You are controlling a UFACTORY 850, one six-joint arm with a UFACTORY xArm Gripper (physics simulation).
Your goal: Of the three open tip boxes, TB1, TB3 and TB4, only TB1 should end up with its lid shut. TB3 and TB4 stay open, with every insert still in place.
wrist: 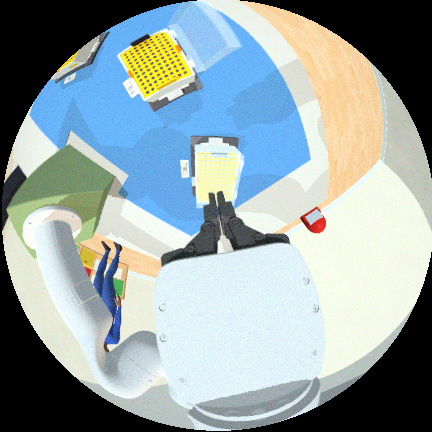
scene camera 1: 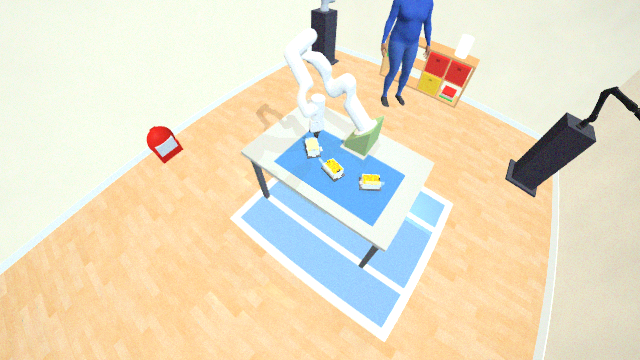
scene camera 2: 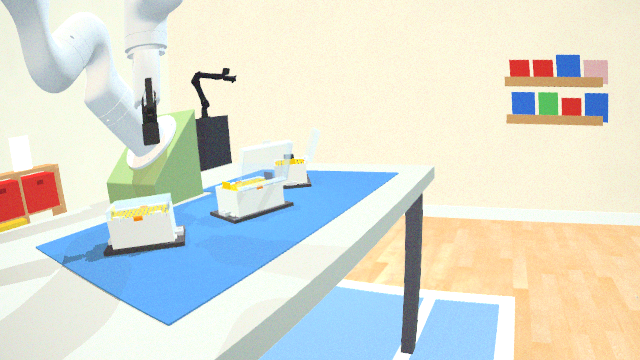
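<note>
TB1 is the white box at the near end of the mat in scene camera 2. Its clear lid lies down over the yellow insert and looks shut. My gripper is shut and empty, pointing down above TB1 with a gap to the lid. The middle box has its clear lid standing open and its yellow insert in place. The far box also has its lid up and yellow insert inside. I cannot read which is TB3 or TB4.
The boxes stand on dark bases on a blue mat on the pale table. The green arm mount stands beside the mat. A person in blue stands beyond the table.
</note>
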